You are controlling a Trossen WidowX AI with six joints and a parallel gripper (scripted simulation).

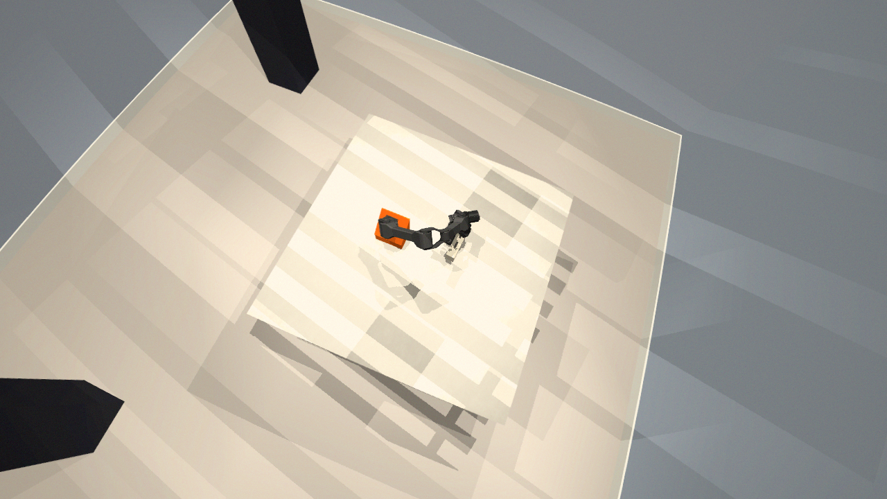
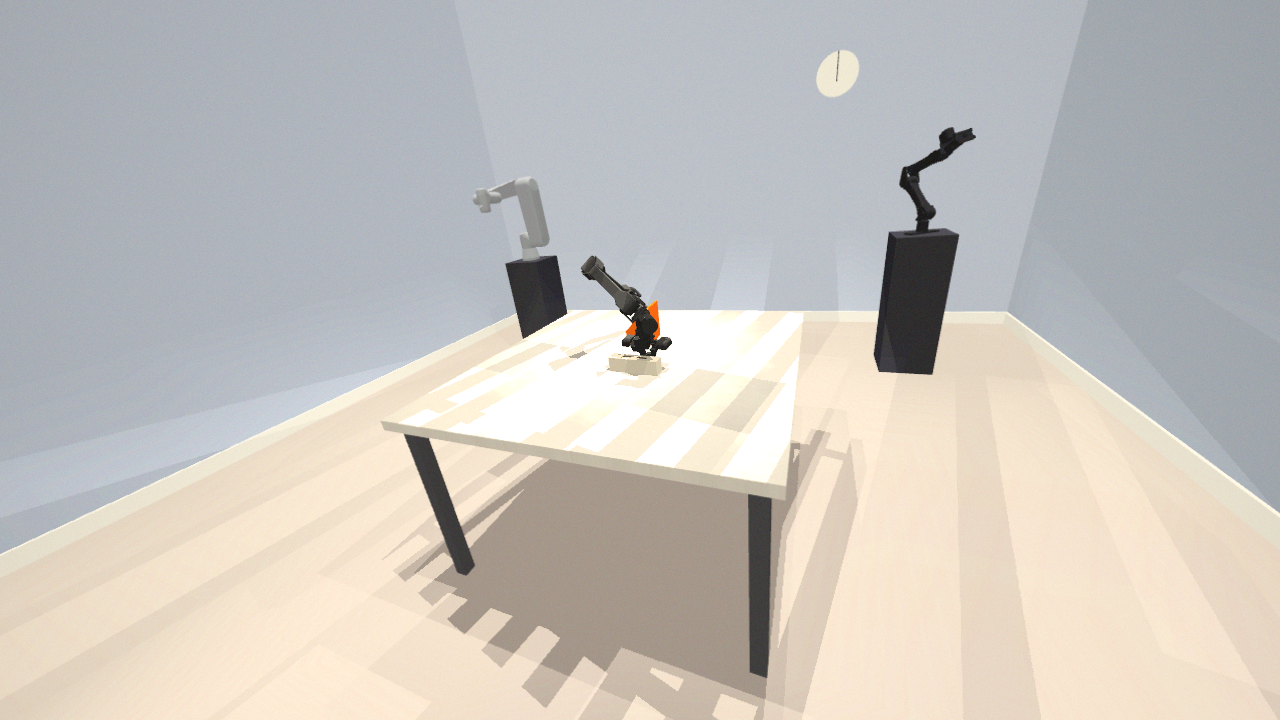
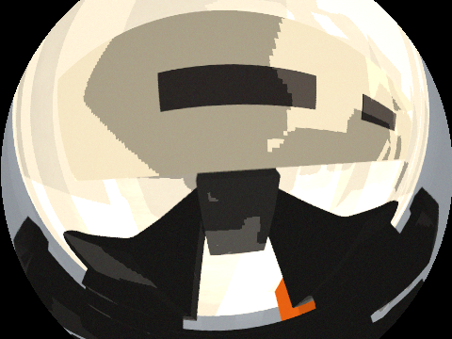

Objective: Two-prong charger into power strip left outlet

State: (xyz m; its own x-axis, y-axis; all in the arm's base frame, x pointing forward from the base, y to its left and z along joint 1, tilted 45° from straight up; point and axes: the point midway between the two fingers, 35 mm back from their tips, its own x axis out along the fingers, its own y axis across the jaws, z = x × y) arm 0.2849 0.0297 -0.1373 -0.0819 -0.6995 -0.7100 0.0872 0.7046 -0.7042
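Now: the black two-prong charger 2 cm ahead of my gripper tip and 1 cm above it.
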